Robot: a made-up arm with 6 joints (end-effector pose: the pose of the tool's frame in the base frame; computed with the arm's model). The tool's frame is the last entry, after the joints. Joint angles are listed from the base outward.
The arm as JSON. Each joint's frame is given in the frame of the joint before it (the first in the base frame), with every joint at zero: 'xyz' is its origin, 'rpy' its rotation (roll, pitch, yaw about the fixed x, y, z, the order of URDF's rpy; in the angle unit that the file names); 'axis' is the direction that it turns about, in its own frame. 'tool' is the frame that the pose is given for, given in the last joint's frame.
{
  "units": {
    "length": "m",
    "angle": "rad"
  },
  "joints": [
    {
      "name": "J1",
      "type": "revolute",
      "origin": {
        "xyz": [
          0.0,
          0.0,
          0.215
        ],
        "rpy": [
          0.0,
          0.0,
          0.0
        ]
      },
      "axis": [
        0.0,
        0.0,
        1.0
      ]
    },
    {
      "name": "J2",
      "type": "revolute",
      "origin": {
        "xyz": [
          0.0,
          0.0,
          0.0
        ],
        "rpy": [
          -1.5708,
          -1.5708,
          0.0
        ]
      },
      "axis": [
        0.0,
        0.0,
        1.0
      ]
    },
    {
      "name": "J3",
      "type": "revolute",
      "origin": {
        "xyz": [
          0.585,
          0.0,
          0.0
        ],
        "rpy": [
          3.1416,
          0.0,
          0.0
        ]
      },
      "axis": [
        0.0,
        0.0,
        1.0
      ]
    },
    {
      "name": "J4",
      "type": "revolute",
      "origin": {
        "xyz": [
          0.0,
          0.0,
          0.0
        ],
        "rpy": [
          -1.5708,
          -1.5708,
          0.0
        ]
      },
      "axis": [
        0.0,
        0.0,
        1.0
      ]
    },
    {
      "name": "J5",
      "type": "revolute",
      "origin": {
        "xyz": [
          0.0,
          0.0,
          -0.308
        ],
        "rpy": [
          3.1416,
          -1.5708,
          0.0
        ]
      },
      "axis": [
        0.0,
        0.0,
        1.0
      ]
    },
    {
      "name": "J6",
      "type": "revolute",
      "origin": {
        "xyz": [
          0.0,
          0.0,
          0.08
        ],
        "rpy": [
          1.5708,
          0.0,
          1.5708
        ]
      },
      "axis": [
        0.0,
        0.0,
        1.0
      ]
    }
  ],
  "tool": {
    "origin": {
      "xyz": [
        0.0,
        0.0,
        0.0
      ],
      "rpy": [
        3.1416,
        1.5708,
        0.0
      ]
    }
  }
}
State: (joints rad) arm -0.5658 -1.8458 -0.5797 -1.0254 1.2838 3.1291
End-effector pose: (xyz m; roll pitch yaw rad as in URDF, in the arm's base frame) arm -0.3644 0.1823 0.3294 -0.2739 -0.4327 -2.5803
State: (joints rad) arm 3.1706 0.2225 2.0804 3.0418 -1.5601 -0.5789
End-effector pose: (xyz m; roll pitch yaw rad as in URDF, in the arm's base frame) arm -0.0319 -0.0806 1.0787 0.6082 0.2749 0.1327
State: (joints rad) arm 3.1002 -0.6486 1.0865 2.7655 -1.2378 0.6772
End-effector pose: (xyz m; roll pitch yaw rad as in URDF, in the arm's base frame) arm 0.4293 -0.0923 0.9802 -0.6161 -0.1797 0.3192
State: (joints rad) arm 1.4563 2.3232 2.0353 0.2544 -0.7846 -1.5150
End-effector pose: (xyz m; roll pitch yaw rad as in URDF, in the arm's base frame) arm 0.1601 0.7145 -0.2529 1.0284 1.0286 1.1045
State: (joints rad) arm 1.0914 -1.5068 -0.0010 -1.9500 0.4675 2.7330
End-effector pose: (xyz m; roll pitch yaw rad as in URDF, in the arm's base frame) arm -0.2521 -0.4208 0.5549 0.2812 -1.0758 0.0128
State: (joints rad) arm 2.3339 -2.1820 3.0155 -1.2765 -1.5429 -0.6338
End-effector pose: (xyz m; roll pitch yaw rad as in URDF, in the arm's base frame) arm 0.2954 -0.2753 -0.4289 -2.9769 0.1606 -2.1293
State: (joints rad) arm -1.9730 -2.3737 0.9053 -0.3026 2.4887 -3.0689
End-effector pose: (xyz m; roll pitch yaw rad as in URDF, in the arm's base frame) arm 0.2095 0.6876 -0.2244 2.7288 0.4843 -2.1790
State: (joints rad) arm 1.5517 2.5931 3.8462 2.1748 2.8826 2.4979
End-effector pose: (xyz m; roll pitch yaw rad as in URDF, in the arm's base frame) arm -0.0390 0.3395 0.0290 1.9422 1.3006 -2.5002
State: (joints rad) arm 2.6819 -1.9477 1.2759 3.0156 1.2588 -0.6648
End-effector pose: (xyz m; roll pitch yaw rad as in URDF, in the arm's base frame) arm 0.7266 -0.4483 -0.0356 0.9821 -1.1577 -0.7622
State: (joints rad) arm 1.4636 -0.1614 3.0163 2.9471 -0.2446 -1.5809
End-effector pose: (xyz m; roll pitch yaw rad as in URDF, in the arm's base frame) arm -0.1210 -0.3906 0.7658 1.7830 0.2760 -1.6293
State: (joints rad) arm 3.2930 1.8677 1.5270 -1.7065 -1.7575 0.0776
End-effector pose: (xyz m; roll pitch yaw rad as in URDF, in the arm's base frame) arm -0.8122 -0.1349 -0.1338 1.8086 -0.1884 -1.2861
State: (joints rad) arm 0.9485 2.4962 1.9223 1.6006 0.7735 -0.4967
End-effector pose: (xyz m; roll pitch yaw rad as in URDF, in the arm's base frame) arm 0.3793 0.5328 -0.3524 -0.6675 0.4180 1.8182
